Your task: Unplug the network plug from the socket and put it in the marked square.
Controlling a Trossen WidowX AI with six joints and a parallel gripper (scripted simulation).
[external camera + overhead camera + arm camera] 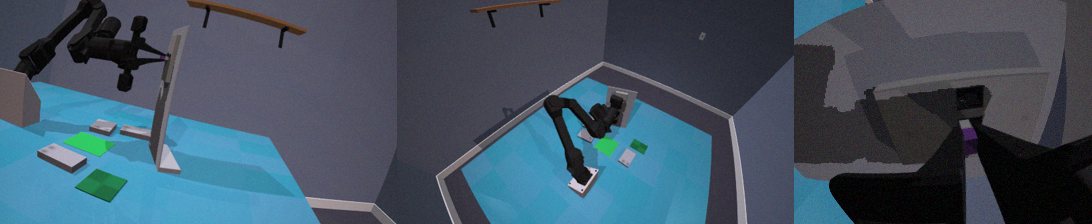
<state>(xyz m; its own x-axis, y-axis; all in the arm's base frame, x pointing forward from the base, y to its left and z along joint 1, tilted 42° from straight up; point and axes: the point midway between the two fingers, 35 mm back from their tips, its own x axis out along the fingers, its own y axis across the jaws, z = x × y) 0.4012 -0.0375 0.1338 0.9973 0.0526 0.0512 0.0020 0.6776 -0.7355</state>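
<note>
Right now my gripper tip is 16 cm past the bright green marked square, 3 cm to the left of it and 24 cm above it. Also, from my gripper tip: network plug right at my gripper tip; grey panel 2 cm ahead, 1 cm to the left, 10 cm below.
</note>
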